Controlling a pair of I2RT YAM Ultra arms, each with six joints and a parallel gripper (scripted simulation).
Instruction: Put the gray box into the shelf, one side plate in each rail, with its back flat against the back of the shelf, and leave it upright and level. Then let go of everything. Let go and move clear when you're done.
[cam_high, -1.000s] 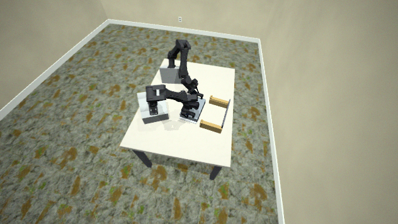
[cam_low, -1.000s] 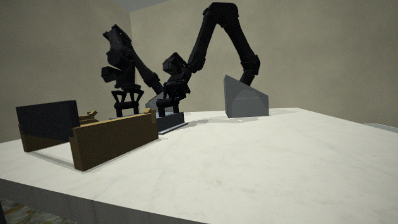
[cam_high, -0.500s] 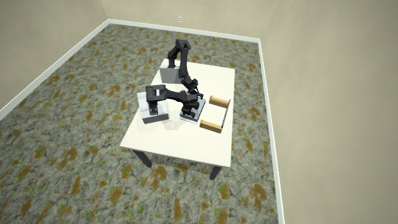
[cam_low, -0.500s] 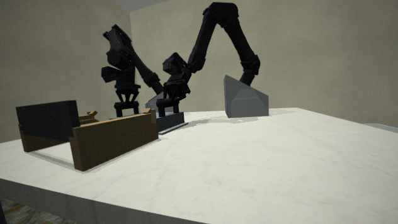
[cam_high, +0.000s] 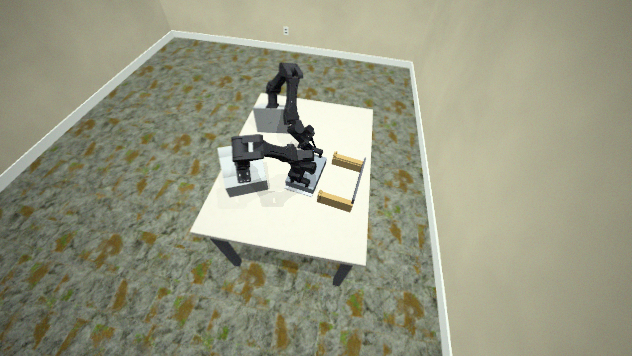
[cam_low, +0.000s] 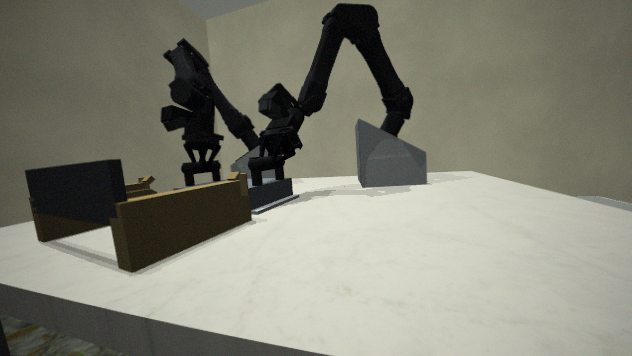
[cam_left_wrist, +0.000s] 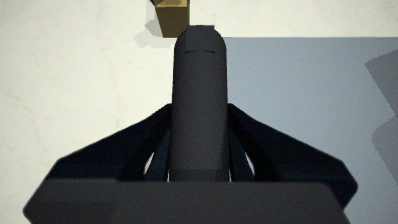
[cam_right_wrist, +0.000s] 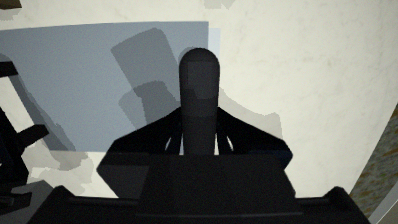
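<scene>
Right now my right hand is 10 mm short of the gray box, 120 mm to the right of it and 50 mm above it. The rest, counted from my right hand: dark back plate (320 mm ahead, 80 mm to the left, 10 mm below).
Now: the gray box 10 mm behind my left hand, 120 mm to the right of it and 50 mm below it. Round my left hand: dark back plate (290 mm ahead, 150 mm to the right, 10 mm below).
</scene>
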